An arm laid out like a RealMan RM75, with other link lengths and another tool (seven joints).
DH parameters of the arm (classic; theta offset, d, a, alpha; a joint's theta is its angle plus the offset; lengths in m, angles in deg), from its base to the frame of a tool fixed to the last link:
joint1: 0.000 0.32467 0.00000 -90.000
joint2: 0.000 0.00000 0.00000 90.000
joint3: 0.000 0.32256 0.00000 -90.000
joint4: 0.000 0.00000 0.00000 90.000
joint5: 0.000 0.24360 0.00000 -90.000
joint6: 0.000 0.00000 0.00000 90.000
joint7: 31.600 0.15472 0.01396 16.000
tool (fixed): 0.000 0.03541 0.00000 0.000
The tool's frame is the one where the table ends.
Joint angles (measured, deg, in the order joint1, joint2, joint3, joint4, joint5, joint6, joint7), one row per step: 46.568, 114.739, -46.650, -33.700, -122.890, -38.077, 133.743; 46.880, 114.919, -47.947, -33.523, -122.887, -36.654, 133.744; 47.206, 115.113, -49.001, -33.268, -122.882, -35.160, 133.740; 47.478, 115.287, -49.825, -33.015, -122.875, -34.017, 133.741; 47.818, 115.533, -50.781, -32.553, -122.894, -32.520, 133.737; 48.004, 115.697, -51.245, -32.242, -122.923, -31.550, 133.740; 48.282, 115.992, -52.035, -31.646, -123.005, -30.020, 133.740; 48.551, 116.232, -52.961, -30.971, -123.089, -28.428, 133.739; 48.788, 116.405, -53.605, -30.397, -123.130, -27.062, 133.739; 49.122, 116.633, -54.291, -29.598, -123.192, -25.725, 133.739; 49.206, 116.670, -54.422, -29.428, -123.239, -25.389, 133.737; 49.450, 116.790, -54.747, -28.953, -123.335, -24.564, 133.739; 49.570, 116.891, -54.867, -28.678, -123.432, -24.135, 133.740; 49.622, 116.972, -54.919, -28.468, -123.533, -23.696, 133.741; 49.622, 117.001, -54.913, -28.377, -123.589, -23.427, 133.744; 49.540, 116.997, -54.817, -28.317, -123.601, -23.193, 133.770
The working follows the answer.
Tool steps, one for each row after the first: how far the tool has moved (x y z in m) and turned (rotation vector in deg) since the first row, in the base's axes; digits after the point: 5 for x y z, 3 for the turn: -0.00281, 0.00246, -0.00308, 0.233, -1.144, 0.363; -0.00519, 0.00494, -0.00580, 0.631, -2.123, 0.591; -0.00715, 0.00666, -0.00846, 0.875, -2.849, 0.768; -0.00891, 0.00839, -0.01237, 1.166, -3.717, 0.863; -0.00945, 0.00933, -0.01456, 1.435, -4.188, 0.818; -0.00984, 0.01017, -0.01901, 1.718, -4.974, 0.708; -0.00973, 0.01087, -0.02333, 1.971, -5.911, 0.605; -0.00949, 0.01169, -0.02616, 2.321, -6.619, 0.463; -0.00948, 0.01196, -0.03077, 2.422, -7.316, 0.310; -0.00945, 0.01220, -0.03143, 2.500, -7.514, 0.280; -0.00963, 0.01269, -0.03365, 2.637, -7.956, 0.204; -0.00953, 0.01267, -0.03524, 2.673, -8.172, 0.126; -0.00886, 0.01262, -0.03610, 2.811, -8.371, -0.010; -0.00819, 0.01265, -0.03613, 2.959, -8.478, -0.122; -0.00669, 0.01248, -0.03552, 3.181, -8.479, -0.356
Tool pose at each row, in the base's axes (x y z in m, rotation vector in deg; rounded; the steps above come from the unrounded poses): 0.31055, 0.58268, 0.06491, -73.520, 106.431, 30.601; 0.30773, 0.58514, 0.06182, -73.778, 105.177, 30.158; 0.30536, 0.58763, 0.05910, -73.781, 104.053, 29.905; 0.30339, 0.58935, 0.05645, -73.821, 103.241, 29.680; 0.30163, 0.59107, 0.05253, -73.752, 102.335, 29.347; 0.30110, 0.59201, 0.05035, -73.547, 101.845, 29.212; 0.30071, 0.59285, 0.04589, -73.279, 101.124, 28.827; 0.30081, 0.59355, 0.04157, -73.038, 100.289, 28.312; 0.30106, 0.59437, 0.03875, -72.690, 99.619, 28.025; 0.30107, 0.59464, 0.03414, -72.491, 99.081, 27.531; 0.30110, 0.59489, 0.03347, -72.415, 98.898, 27.440; 0.30091, 0.59538, 0.03125, -72.261, 98.511, 27.200; 0.30101, 0.59535, 0.02966, -72.168, 98.358, 27.035; 0.30168, 0.59531, 0.02880, -71.951, 98.203, 26.940; 0.30236, 0.59533, 0.02877, -71.750, 98.106, 26.932; 0.30386, 0.59517, 0.02939, -71.383, 98.127, 26.998

